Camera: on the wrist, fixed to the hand. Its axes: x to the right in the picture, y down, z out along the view.
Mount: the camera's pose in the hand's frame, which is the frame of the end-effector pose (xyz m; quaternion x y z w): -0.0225 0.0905 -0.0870 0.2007 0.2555 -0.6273 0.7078
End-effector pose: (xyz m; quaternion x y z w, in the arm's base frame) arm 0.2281 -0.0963 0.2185 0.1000 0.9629 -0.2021 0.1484
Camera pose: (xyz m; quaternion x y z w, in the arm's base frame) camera 0.2507 0.0185 0.2694 0.4518 -0.7416 0.4038 0.2878
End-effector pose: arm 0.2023 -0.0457 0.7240 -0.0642 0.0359 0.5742 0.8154
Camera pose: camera 0.1109 -0.0493 0.6352 -0.0510 0.3087 -0.1287 0.9410
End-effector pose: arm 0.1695 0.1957 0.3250 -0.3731 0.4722 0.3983 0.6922
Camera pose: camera 0.0514 0.1501 0.3097 -0.5231 0.3570 -0.3424 0.6940
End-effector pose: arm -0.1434 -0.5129 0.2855 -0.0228 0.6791 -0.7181 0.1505
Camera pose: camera -0.1258 -0.4260 0.1938 0.2285 -0.3607 0.7448 0.5129
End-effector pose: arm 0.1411 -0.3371 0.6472 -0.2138 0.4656 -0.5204 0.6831
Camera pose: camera 0.1122 -0.2667 0.5449 -0.1733 0.2655 -0.9449 0.0810
